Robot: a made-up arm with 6 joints.
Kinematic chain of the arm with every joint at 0, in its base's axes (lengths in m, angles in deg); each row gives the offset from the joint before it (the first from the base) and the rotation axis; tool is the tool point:
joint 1: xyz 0 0 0.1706 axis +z
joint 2: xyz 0 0 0 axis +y
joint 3: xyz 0 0 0.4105 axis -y
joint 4: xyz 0 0 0 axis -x
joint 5: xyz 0.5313 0 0 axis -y
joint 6: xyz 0 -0.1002 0 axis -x
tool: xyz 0 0 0
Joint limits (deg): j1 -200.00..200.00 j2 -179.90..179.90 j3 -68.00..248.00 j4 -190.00..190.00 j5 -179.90..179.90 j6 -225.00..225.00
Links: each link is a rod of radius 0.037 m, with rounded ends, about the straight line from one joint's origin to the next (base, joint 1, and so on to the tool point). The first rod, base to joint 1, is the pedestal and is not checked.
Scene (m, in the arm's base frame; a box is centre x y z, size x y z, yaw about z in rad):
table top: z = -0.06
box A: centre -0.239 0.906 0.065 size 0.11 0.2 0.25 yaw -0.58
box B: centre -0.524 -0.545 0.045 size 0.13 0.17 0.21 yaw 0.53
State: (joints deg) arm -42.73 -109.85 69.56 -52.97 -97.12 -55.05
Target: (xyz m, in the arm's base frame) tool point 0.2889 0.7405 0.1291
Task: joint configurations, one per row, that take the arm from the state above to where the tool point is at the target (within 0.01 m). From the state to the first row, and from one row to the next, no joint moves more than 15 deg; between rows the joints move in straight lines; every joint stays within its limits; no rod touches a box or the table.
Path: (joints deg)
1: -47.43 -98.23 79.15 -54.64 -104.01 -64.17
2: -52.13 -86.61 88.74 -56.30 -110.90 -73.29
3: -56.83 -74.99 98.33 -57.97 -117.80 -82.41
4: -61.53 -63.38 107.92 -59.63 -124.69 -91.53
5: -75.22 -61.17 122.11 -56.28 -117.80 -82.41
6: -88.92 -58.96 136.29 -52.93 -110.90 -73.29
7: -102.62 -56.75 150.47 -49.58 -104.01 -64.17
8: -116.32 -54.54 164.66 -46.23 -97.12 -55.05

